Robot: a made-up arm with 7 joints.
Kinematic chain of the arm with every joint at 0, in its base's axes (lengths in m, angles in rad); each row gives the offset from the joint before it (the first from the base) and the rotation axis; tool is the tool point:
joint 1: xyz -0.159 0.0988 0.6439 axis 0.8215 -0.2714 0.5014
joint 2: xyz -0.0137 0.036 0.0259 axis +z
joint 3: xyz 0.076 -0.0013 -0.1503 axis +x
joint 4: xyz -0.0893 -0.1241 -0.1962 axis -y
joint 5: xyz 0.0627 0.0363 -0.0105 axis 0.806 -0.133 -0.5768
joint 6: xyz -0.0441 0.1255 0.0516 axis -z
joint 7: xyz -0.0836 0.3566 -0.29 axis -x
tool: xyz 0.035 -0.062 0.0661
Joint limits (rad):
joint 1: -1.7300..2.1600
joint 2: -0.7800..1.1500
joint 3: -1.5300..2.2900
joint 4: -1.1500..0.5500
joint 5: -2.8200..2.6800
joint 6: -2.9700..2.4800
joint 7: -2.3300..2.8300
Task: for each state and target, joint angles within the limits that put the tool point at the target. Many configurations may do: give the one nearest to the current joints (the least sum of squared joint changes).
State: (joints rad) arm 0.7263 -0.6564 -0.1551 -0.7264 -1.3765 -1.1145 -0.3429
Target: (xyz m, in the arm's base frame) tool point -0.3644 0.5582 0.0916
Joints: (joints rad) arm 0.6756 -0.7800 0.2919 0.1390 -1.1341 -0.4503 -0.6257
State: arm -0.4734 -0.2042 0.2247 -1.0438 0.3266 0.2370 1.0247
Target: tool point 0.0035 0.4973 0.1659
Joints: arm -0.3478 -0.1791 0.3037 -1.0552 0.3114 0.2429 1.0680
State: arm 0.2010 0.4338 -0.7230 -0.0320 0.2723 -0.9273 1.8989
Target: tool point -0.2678 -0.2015 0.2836
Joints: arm 0.4694 0.8986 -0.8670 -0.6055 0.0068 -1.5353 1.5536
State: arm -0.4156 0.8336 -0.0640 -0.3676 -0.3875 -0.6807 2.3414
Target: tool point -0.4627 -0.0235 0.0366
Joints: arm 0.2844 0.9788 -0.4363 -0.3761 -0.0650 -0.6923 2.1160
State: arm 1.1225 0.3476 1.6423 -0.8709 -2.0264 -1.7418 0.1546
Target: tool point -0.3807 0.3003 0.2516
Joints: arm 0.9151 0.4173 1.8104 -0.9695 -1.0756 -1.3139 0.1685
